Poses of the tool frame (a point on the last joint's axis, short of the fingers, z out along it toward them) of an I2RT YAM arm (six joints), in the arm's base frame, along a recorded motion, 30 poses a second.
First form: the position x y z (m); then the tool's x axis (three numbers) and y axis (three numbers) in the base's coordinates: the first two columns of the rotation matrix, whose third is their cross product.
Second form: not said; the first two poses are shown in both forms.
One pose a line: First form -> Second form
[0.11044 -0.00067 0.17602 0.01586 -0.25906 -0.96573 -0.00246 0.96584 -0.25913] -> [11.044 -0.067 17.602 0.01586 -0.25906 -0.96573 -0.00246 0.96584 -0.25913]
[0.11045 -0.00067 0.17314 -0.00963 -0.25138 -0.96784 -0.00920 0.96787 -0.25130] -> [11.045 -0.067 17.314 -0.00963 -0.25138 -0.96784 -0.00920 0.96787 -0.25130]
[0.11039 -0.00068 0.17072 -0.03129 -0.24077 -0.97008 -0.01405 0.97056 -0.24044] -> [11.039 -0.068 17.072 -0.03129 -0.24077 -0.97008 -0.01405 0.97056 -0.24044]
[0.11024 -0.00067 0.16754 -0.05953 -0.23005 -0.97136 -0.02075 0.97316 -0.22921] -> [11.024 -0.067 16.754 -0.05953 -0.23005 -0.97136 -0.02075 0.97316 -0.22921]
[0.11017 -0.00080 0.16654 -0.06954 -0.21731 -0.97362 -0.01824 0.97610 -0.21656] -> [11.017 -0.080 16.654 -0.06954 -0.21731 -0.97362 -0.01824 0.97610 -0.21656]
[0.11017 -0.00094 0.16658 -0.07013 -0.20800 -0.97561 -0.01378 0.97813 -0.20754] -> [11.017 -0.094 16.658 -0.07013 -0.20800 -0.97561 -0.01378 0.97813 -0.20754]
